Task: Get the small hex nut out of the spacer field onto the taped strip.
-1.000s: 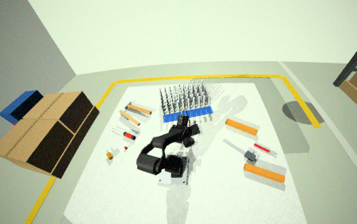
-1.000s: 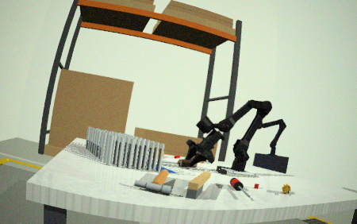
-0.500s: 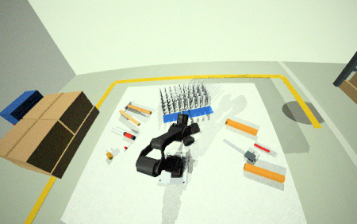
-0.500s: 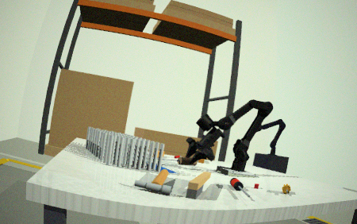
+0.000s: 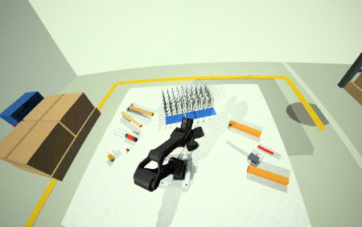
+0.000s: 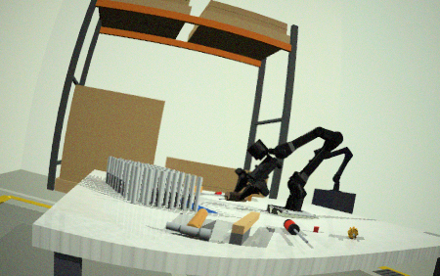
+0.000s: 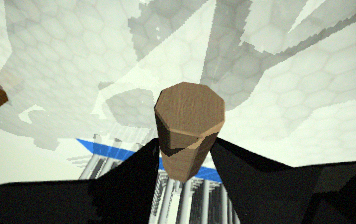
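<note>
Now: the tool with thin metal rod 100 mm ahead of my gripper tip, 20 mm to the left of it and 10 mm below it. From my gripper tip the other things lie so: tiny red piece (430 mm to the left, 70 mm behind, 40 mm below); then red screwdriver (500 mm to the right, 150 mm behind, 40 mm below); then blue taped strip (210 mm ahead, 40 mm below).
</note>
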